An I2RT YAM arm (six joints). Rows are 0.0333 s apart.
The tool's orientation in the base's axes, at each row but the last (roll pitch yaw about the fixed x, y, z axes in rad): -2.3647 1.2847 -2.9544; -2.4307 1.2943 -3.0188; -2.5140 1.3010 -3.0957; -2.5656 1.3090 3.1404; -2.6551 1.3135 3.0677; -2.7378 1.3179 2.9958; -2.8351 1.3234 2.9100; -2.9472 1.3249 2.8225; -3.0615 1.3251 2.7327
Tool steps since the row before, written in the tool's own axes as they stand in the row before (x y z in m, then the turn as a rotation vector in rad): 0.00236 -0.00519 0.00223 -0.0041 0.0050 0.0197; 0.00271 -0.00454 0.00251 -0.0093 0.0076 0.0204; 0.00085 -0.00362 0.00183 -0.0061 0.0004 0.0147; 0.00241 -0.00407 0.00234 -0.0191 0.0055 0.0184; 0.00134 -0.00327 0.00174 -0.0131 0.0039 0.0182; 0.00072 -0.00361 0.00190 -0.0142 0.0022 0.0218; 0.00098 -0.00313 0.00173 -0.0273 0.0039 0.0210; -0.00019 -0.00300 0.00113 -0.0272 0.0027 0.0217; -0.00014 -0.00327 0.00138 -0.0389 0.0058 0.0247
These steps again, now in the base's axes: -0.00161 -0.00566 -0.00169 0.0196 -0.0067 -0.0010; -0.00112 -0.00526 -0.00232 0.0229 -0.0048 0.0034; -0.00066 -0.00404 -0.00065 0.0137 -0.0077 0.0026; -0.00088 -0.00469 -0.00226 0.0227 -0.0054 0.0137; -0.00060 -0.00367 -0.00130 0.0202 -0.0066 0.0081; -0.00045 -0.00404 -0.00078 0.0226 -0.0099 0.0085; -0.00037 -0.00351 -0.00112 0.0259 -0.0088 0.0213; -0.00046 -0.00318 0.00006 0.0259 -0.0102 0.0211; -0.00032 -0.00354 -0.00014 0.0325 -0.0099 0.0316
